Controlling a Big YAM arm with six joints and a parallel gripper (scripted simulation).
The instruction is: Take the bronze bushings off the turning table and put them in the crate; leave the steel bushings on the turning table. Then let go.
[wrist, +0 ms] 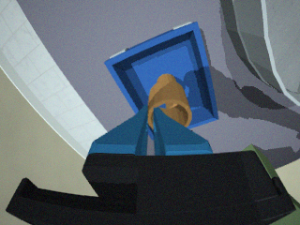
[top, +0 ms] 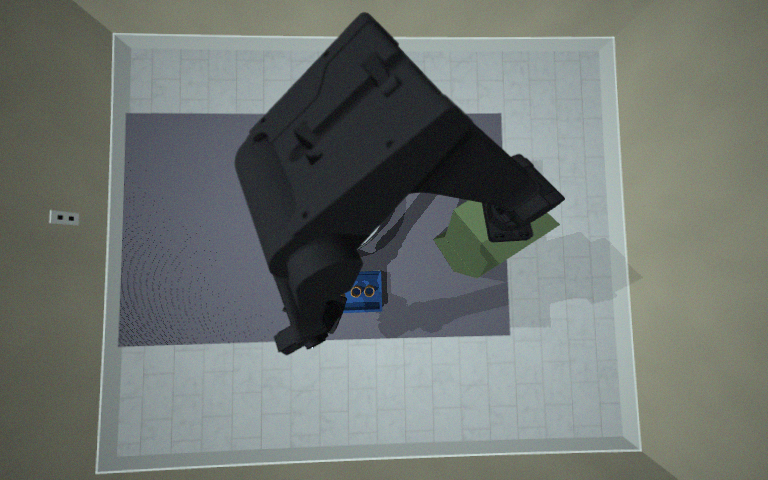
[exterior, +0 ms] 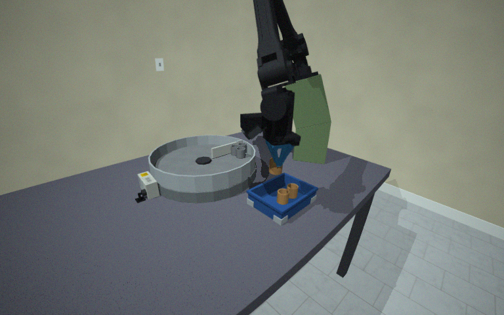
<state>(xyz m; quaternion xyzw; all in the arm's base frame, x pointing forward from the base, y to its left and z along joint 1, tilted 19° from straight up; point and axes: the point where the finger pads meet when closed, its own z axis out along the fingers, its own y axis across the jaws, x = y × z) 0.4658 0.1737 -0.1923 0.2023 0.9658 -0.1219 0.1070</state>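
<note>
Now: hand 50 mm past the blue crate, 10 mm to the left of it and 140 mm above it. The rest, counted from my hand: grey turning table: 20 mm ahead, 360 mm to the right, 110 mm below.
</note>
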